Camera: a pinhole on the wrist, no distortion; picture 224 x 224 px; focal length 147.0 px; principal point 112.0 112.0 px. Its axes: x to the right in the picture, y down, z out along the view. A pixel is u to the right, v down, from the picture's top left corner.
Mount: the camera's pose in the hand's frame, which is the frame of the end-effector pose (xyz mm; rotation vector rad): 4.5 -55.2 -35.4 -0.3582 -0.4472 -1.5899
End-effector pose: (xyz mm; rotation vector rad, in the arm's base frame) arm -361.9 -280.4 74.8 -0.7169 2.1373 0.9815
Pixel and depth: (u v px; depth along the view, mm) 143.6 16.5 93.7
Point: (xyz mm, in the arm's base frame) -288.7 -240.6 84.9
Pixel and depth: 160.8 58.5 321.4
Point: -190.3 -15.5 38.4
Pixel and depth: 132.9 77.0 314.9
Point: -265.0 -23.3 40.8
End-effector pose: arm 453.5 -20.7 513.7 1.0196 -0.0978 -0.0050
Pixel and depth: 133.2 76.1 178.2
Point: 394.7 -122.4 586.8
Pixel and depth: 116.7 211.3 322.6
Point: 635.0 -212.5 740.3
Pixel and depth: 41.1 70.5 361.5
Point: 327.1 -30.0 839.7
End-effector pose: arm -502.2 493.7 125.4 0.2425 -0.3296 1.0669
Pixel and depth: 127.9 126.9 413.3
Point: -635.6 442.3 462.4
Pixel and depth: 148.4 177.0 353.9
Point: -519.1 509.9 481.5
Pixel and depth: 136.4 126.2 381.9
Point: -607.3 430.2 442.2
